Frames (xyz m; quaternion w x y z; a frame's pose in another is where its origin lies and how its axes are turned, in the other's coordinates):
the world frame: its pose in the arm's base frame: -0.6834 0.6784 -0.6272 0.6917 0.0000 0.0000 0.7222
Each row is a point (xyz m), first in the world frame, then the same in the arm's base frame.
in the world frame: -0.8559 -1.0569 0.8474
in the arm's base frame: 0.4094 -0.1311 0.2202
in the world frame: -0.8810 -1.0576 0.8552
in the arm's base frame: 0.4112 -0.1562 0.2280
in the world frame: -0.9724 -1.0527 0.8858
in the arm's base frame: 0.4103 -0.2477 0.2586
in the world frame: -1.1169 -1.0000 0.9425
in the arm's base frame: 0.3638 -0.3943 0.3153
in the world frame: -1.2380 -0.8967 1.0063
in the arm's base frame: 0.2659 -0.5198 0.3791
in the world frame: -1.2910 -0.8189 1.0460
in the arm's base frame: 0.1904 -0.5761 0.4188
